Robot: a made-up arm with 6 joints.
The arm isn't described. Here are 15 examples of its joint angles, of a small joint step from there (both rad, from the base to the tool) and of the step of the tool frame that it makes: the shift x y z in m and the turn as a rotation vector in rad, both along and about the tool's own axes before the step.
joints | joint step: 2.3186 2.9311 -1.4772 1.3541 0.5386 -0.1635 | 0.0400 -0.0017 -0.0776 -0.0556 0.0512 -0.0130
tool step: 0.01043 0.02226 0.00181 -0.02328 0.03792 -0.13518
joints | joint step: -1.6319 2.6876 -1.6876 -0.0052 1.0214 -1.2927 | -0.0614 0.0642 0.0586 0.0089 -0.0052 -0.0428
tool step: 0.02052 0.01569 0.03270 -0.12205 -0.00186 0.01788
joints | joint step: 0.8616 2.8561 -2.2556 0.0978 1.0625 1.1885 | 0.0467 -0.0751 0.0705 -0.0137 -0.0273 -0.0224
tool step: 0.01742 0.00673 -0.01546 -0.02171 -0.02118 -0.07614
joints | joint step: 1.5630 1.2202 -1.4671 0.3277 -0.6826 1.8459 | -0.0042 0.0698 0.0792 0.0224 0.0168 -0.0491
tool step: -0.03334 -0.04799 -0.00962 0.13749 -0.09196 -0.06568
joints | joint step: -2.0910 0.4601 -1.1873 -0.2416 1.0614 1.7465 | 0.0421 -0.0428 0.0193 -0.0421 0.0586 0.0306
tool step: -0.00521 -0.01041 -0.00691 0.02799 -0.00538 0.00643
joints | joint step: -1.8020 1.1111 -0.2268 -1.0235 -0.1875 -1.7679 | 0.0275 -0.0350 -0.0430 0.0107 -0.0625 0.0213
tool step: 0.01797 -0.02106 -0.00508 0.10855 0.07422 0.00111
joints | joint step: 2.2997 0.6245 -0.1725 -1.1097 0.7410 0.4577 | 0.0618 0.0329 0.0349 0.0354 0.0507 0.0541
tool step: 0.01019 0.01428 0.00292 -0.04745 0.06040 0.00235
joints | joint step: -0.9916 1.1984 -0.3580 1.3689 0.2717 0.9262 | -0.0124 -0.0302 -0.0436 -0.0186 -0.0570 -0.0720
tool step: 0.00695 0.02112 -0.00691 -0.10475 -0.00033 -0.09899
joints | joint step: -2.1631 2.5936 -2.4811 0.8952 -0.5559 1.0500 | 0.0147 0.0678 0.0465 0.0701 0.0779 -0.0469
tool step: -0.01003 -0.06213 -0.01183 0.19005 -0.00906 -0.02790
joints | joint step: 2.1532 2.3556 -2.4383 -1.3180 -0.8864 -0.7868 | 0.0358 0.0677 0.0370 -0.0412 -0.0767 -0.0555
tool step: -0.04247 0.02847 0.00691 -0.00236 -0.12946 0.01024
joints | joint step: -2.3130 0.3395 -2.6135 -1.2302 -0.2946 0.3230 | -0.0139 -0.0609 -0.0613 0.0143 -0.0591 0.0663
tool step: -0.04790 -0.03478 -0.00434 0.06193 -0.14096 0.03555
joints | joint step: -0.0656 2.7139 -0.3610 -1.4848 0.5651 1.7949 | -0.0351 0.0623 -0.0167 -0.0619 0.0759 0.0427
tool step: -0.00083 -0.00541 0.00854 0.05815 0.00444 -0.01305
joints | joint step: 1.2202 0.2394 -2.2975 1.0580 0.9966 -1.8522 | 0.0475 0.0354 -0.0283 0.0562 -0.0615 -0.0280
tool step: 0.01120 -0.01772 -0.00644 0.09736 -0.04221 0.04174
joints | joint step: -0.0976 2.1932 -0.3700 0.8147 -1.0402 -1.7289 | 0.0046 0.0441 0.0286 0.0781 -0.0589 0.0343
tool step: 0.01599 0.00917 -0.00200 -0.00115 0.09188 0.02102
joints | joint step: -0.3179 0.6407 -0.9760 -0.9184 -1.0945 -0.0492 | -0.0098 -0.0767 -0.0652 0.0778 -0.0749 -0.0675
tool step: -0.04448 -0.03485 0.00035 0.12782 -0.14863 -0.14028
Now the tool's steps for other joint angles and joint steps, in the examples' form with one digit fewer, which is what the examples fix.
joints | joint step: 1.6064 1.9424 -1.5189 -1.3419 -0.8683 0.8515 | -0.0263 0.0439 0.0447 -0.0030 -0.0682 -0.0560
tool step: 0.0262 0.0065 -0.0032 -0.0483 0.0163 0.0116
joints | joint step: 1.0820 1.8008 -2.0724 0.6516 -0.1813 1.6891 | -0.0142 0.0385 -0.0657 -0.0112 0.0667 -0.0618
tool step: -0.0025 -0.0035 0.0058 0.0376 0.0049 -0.0771
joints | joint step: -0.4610 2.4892 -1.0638 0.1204 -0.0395 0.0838 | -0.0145 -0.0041 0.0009 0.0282 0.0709 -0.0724
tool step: 0.0079 -0.0046 -0.0012 0.0063 0.0670 -0.0301
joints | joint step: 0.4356 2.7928 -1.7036 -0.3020 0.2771 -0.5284 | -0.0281 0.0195 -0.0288 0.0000 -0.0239 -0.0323
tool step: 0.0034 -0.0105 0.0043 0.0236 -0.0187 -0.0050
